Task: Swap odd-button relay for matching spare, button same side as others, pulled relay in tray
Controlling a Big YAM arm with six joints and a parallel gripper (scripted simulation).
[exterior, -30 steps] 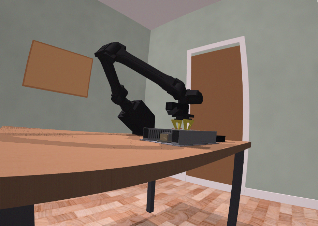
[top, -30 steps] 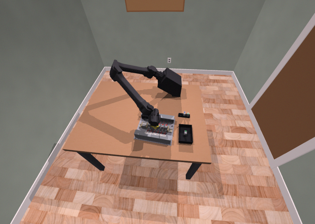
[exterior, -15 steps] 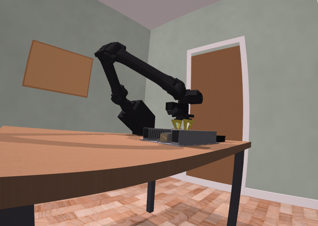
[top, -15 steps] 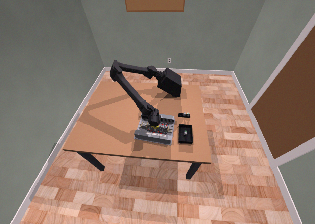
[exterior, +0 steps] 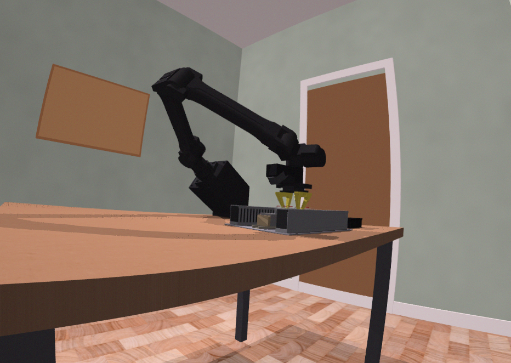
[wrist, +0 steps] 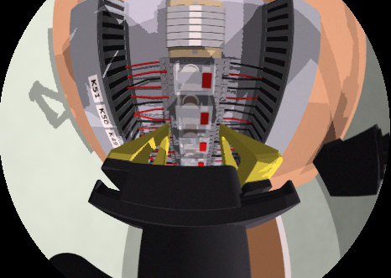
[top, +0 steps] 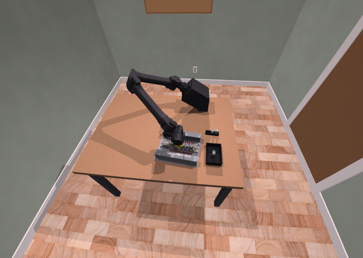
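The grey relay panel is 50 mm below my hand and 10 mm to the right of it. The rest, counted from my hand: black tray (250 mm to the left, 70 mm ahead, 30 mm below).
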